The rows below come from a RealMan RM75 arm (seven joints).
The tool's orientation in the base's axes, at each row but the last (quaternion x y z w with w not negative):
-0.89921 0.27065 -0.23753 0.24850
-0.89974 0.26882 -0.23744 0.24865
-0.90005 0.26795 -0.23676 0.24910
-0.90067 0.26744 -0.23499 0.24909
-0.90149 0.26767 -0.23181 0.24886
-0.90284 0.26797 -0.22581 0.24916
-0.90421 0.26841 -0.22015 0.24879
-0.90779 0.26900 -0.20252 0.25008
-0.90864 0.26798 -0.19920 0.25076
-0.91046 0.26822 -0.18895 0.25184
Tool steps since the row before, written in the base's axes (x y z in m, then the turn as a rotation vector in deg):
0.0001 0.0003 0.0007 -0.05 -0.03 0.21
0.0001 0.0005 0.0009 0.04 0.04 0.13
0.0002 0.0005 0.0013 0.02 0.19 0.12
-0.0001 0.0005 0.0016 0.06 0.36 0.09
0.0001 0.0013 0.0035 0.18 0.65 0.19
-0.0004 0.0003 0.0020 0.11 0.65 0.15
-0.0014 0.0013 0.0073 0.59 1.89 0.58
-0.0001 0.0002 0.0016 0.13 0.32 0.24
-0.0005 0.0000 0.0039 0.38 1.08 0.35
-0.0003 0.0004 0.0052 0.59 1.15 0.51
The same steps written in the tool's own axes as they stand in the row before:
0.0001 -0.0007 -0.0004 0.04 -0.08 -0.20
0.0000 -0.0009 -0.0005 0.04 -0.12 -0.06
0.0002 -0.0012 -0.0007 -0.06 -0.22 -0.02
0.0001 -0.0012 -0.0011 -0.14 -0.34 0.08
0.0003 -0.0030 -0.0022 -0.20 -0.65 0.16
0.0001 -0.0012 -0.0017 -0.26 -0.60 0.16
0.0001 -0.0046 -0.0060 -0.52 -1.93 0.49
0.0002 -0.0010 -0.0012 -0.03 -0.42 -0.01
0.0005 -0.0020 -0.0033 -0.26 -1.13 0.29
0.0006 -0.0031 -0.0042 -0.10 -1.36 0.28

